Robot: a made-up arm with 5 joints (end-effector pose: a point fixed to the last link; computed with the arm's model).
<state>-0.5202 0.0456 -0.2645 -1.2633 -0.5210</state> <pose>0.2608 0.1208 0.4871 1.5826 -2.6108 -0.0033</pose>
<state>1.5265 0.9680 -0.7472 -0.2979 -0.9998</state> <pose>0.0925 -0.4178 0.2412 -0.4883 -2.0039 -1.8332</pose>
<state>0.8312 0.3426 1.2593 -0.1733 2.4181</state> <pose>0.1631 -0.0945 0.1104 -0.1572 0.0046 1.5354</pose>
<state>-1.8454 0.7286 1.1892 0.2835 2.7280</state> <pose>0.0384 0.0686 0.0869 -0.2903 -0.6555 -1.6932</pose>
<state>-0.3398 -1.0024 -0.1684 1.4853 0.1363</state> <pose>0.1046 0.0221 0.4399 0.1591 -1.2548 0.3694</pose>
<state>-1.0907 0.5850 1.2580 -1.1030 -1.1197</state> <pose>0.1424 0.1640 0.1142 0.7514 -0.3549 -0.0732</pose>
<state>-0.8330 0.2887 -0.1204 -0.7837 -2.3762</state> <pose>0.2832 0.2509 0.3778 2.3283 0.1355 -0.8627</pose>
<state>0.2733 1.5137 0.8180 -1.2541 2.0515</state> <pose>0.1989 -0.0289 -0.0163 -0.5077 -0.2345 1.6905</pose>
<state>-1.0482 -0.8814 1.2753 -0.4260 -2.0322</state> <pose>0.1347 0.1353 0.2893 1.6619 -0.0104 -0.7946</pose>
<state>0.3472 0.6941 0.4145 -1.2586 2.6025</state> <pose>0.3700 -0.1015 0.1836 -2.0039 -0.2422 1.5501</pose>
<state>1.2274 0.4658 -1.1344 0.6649 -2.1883</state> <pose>0.1869 -0.3144 0.4290 -1.0049 1.8188 2.0433</pose>
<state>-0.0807 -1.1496 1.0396 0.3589 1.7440</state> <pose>0.1890 0.0180 0.3086 -1.0734 -1.0274 1.4824</pose>
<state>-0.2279 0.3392 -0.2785 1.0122 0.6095</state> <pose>0.3679 0.0782 0.2670 -0.0846 -0.5038 0.7720</pose>
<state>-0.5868 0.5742 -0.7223 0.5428 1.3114</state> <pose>0.3756 0.2154 0.3140 -0.4446 -1.2652 1.6060</pose>
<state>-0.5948 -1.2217 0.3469 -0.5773 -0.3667</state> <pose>0.0520 0.0002 0.4993 1.4629 -2.6458 0.0161</pose>
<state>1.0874 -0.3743 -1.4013 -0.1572 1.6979</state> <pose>0.0451 0.0571 0.5948 2.7333 0.5612 0.1416</pose>
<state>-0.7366 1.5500 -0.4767 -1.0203 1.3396</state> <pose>0.3233 0.2441 0.0310 -0.4800 -1.6872 1.5701</pose>
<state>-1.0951 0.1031 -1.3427 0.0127 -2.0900</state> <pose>0.1309 0.1434 0.5848 2.8302 0.1305 -0.2452</pose>
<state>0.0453 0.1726 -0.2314 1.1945 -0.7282</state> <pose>0.3476 -0.0048 0.2961 0.1600 -0.4178 -0.8089</pose>
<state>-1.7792 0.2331 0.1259 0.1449 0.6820</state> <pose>-0.0085 0.3135 0.2654 0.7292 -1.1303 2.1281</pose>
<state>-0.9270 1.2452 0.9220 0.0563 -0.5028</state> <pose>0.0999 0.0585 0.0217 -0.4423 0.4851 0.3620</pose>
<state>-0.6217 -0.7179 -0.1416 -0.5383 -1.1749</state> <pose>0.1086 0.0404 0.5535 2.3720 -1.7963 -0.0765</pose>
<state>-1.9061 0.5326 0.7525 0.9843 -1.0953</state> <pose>0.0120 0.1306 0.1168 -0.7145 0.0327 0.7303</pose>
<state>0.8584 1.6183 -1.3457 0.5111 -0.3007</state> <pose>0.3312 -0.2948 0.0593 -0.2102 -0.8079 -1.1417</pose>
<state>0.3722 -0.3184 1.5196 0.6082 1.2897</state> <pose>0.1203 -0.0126 0.1522 0.1778 0.1704 0.8646</pose>
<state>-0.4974 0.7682 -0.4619 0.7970 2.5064</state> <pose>0.3740 0.1763 0.1777 -0.5718 -0.3834 2.8790</pose>
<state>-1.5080 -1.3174 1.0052 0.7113 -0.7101</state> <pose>0.0641 0.0972 0.3022 1.0841 -0.5070 0.6600</pose>
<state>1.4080 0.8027 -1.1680 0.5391 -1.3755</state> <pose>0.1381 -0.3893 0.3318 0.0152 -1.8812 -2.2136</pose>
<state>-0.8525 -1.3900 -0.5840 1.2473 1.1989</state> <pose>-0.0246 -0.0915 0.4634 -0.3740 -2.4940 0.9537</pose>
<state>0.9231 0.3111 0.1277 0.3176 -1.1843</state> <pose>0.2636 -0.2480 0.2306 0.1522 -0.9744 -2.0145</pose>
